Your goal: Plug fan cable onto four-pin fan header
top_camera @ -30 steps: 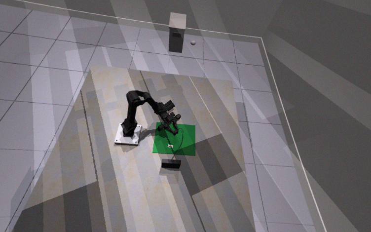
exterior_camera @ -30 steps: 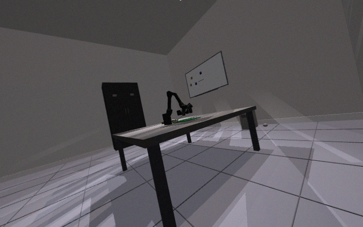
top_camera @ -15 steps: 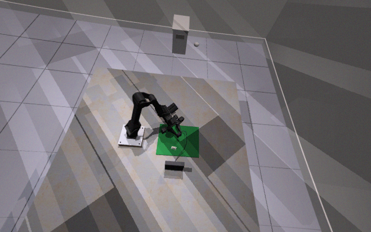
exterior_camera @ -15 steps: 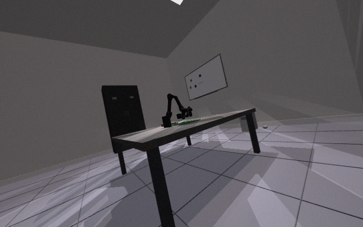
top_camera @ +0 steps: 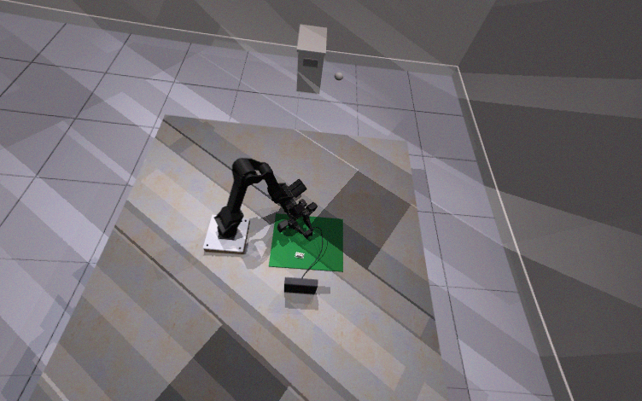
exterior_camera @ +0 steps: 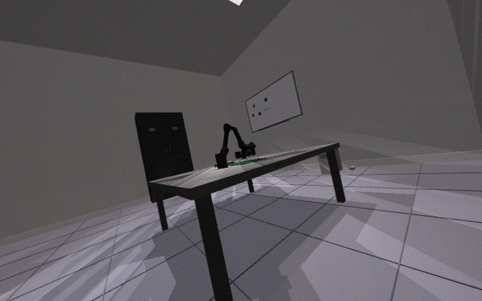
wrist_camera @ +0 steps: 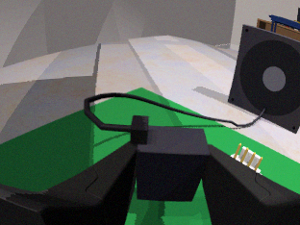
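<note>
Now: the green board 10 mm to the right of my gripper tip and 70 mm below it. Round my gripper tip: black fan plug (10 mm below); black fan (20 mm behind, 210 mm to the right); white four-pin fan header (30 mm behind, 80 mm to the right, 60 mm below).
</note>
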